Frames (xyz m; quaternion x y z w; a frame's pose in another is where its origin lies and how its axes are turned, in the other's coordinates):
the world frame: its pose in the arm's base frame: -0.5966 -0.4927 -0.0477 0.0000 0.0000 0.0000 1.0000
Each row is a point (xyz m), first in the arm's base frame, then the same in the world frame.
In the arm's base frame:
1: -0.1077 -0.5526 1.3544
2: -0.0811 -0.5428 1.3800
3: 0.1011 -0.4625 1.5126
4: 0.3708 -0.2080 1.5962
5: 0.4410 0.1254 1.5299
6: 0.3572 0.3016 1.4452
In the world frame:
1: 0.4889 -0.0599 1.4021
2: 0.5155 -0.0501 1.4277
3: 0.6977 0.0302 1.5603
4: 0.9674 0.2847 1.6439
5: 1.0376 0.6181 1.5776
6: 0.9538 0.7943 1.4929

